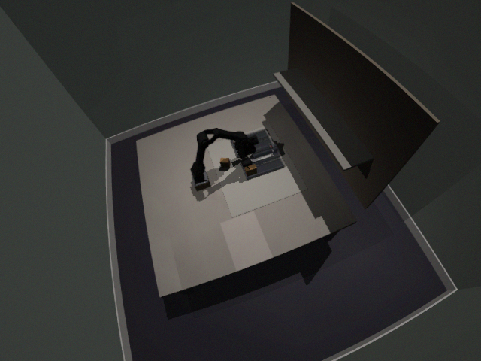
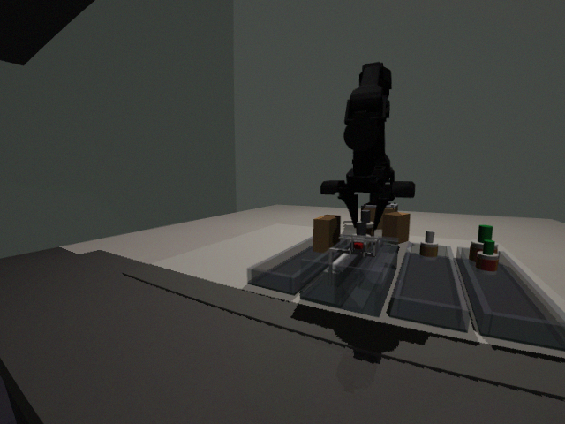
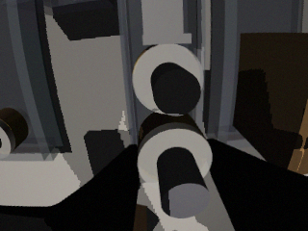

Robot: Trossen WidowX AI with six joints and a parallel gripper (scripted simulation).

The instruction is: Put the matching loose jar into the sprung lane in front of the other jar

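My gripper tip is 140 mm short of the sprung lane, 50 mm to the right of it and 30 mm above it.
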